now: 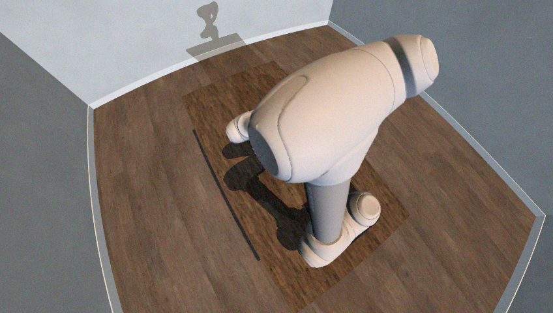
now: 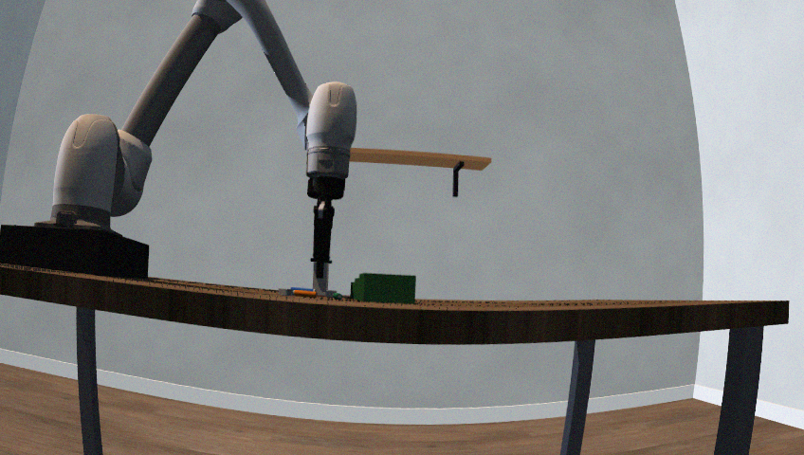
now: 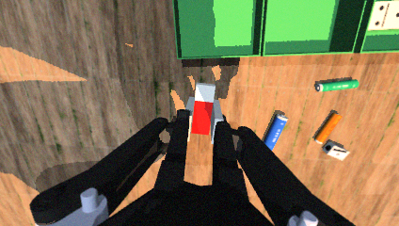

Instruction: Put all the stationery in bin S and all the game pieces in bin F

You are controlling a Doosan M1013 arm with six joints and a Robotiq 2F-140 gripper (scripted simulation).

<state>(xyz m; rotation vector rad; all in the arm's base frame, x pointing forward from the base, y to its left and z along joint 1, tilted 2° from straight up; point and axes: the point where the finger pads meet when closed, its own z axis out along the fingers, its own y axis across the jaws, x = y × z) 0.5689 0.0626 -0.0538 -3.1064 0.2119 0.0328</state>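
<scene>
Right now the green bin is 11 cm ahead of my hand, 10 cm to the right of it and 1 cm below it. The rest, counted from my hand: green cylinder: 16 cm to the right, 3 cm below, 3 cm ahead; then red block: 3 cm below, 1 cm ahead; then blue piece: 10 cm to the right, 3 cm below, 3 cm behind.
</scene>
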